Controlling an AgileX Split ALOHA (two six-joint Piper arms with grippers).
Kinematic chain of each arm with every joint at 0, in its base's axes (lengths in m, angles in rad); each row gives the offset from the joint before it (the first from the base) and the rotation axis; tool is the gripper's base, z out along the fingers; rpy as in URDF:
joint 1: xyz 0 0 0.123 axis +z
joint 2: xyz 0 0 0 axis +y
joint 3: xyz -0.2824 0 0.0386 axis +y
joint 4: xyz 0.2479 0 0.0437 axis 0.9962 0 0.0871
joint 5: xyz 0 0 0 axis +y
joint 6: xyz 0.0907 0 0.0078 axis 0.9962 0 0.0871
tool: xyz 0 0 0 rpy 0 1.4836 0
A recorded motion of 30 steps. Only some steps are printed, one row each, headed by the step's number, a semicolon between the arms.
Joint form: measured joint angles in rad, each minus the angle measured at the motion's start. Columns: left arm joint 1, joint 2, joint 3, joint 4, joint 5, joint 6; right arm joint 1, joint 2, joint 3, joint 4, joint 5, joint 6.
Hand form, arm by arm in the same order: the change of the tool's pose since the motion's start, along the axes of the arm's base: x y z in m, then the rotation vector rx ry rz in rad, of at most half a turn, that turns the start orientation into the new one. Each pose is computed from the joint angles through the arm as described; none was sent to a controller.
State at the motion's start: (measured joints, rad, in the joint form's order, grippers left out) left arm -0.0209 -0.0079 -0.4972 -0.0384 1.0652 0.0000; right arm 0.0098 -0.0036 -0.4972 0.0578 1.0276 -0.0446
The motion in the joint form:
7: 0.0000 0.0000 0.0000 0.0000 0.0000 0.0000; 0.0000 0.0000 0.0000 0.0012 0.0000 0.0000
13: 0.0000 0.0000 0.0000 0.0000 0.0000 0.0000; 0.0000 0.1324 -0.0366 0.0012 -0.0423 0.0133
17: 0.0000 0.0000 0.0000 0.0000 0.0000 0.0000; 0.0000 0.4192 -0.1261 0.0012 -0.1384 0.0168
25: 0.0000 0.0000 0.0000 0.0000 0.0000 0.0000; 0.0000 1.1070 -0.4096 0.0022 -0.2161 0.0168
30: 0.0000 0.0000 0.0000 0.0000 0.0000 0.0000; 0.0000 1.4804 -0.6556 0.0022 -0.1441 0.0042
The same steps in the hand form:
7: 0.0000 0.0000 0.0000 0.0000 0.0000 0.0000; 0.0000 0.0001 0.0000 0.0010 0.0000 0.0007
13: 0.0000 0.0000 0.0000 0.0000 0.0000 0.0000; 0.0194 0.0002 0.0131 0.0136 0.0544 -0.0075
17: 0.0000 0.0000 0.0000 0.0000 0.0000 0.0000; 0.0699 0.0004 0.0361 0.0176 0.1559 -0.0151
25: 0.0000 0.0000 0.0000 0.0000 0.0000 0.0000; 0.2177 0.0016 0.0353 0.0136 0.4826 -0.0226
30: 0.0000 0.0000 0.0000 0.0000 0.0000 0.0000; 0.3042 0.0027 0.0092 0.0001 0.6812 -0.0111

